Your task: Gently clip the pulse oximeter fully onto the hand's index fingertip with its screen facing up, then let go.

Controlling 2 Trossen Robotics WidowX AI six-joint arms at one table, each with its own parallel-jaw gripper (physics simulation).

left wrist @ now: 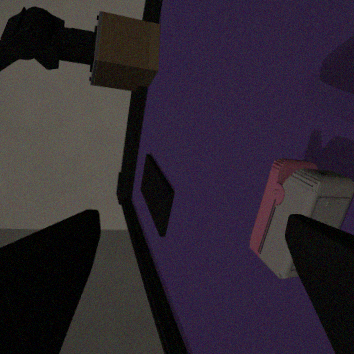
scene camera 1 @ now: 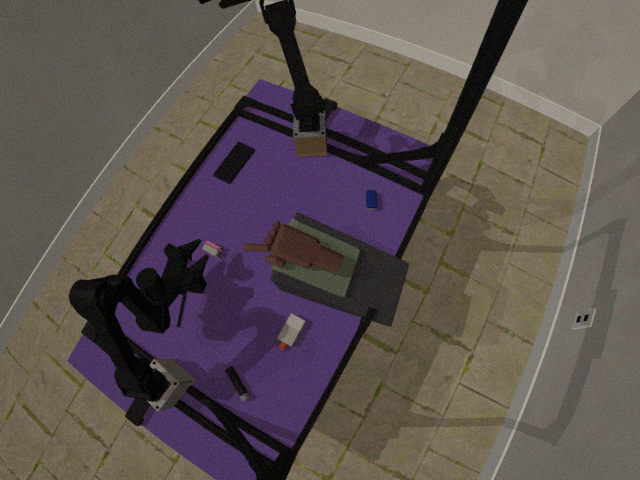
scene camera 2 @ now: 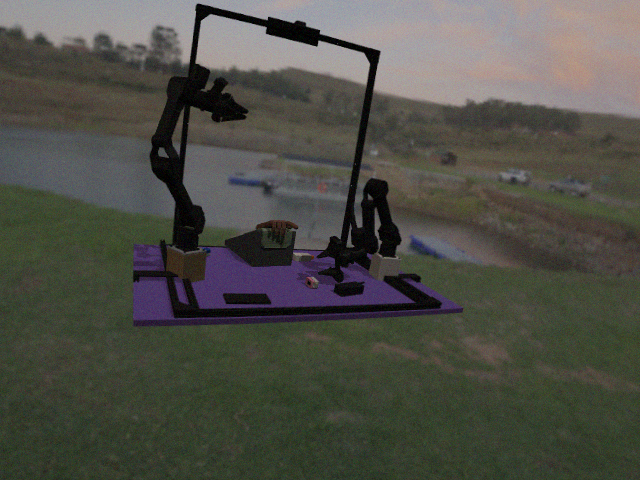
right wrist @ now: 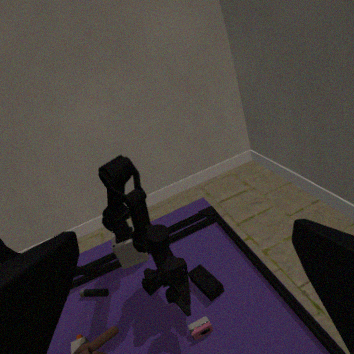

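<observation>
My right gripper: open, holding nothing; visible in the right wrist view. My left gripper: visible in the left wrist view, the right wrist view and scene camera 2. A pulse oximeter and a dark grey block are visible too.
</observation>
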